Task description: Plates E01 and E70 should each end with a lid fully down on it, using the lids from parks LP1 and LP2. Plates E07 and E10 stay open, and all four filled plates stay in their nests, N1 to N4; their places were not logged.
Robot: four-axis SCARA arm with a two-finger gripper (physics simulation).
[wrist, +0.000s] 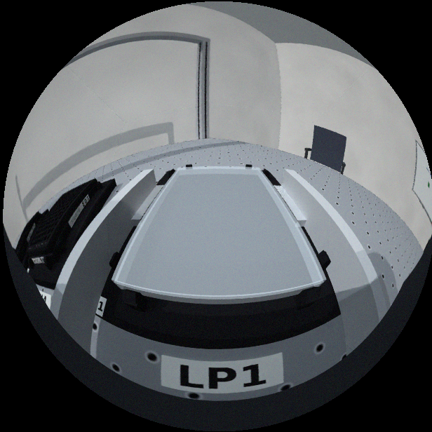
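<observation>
A pale, translucent lid (216, 237) lies level over the black base of park LP1 (215, 325), in the middle of the wrist view. My gripper (218, 176) is shut on this lid, with one finger against its left edge and one against its right edge. A black plate (54, 221) with a grid of wells is at the far left, beyond the left finger. Its small label seems to read E07, and no lid shows on it. The second lid park and the other plates cannot be made out.
The LP1 label (222, 374) is on the perforated grey table (357, 210) in front of the park. A partly cut-off white nest label (45, 298) shows at the lower left. A dark chair (329, 147) stands beyond the table at the right.
</observation>
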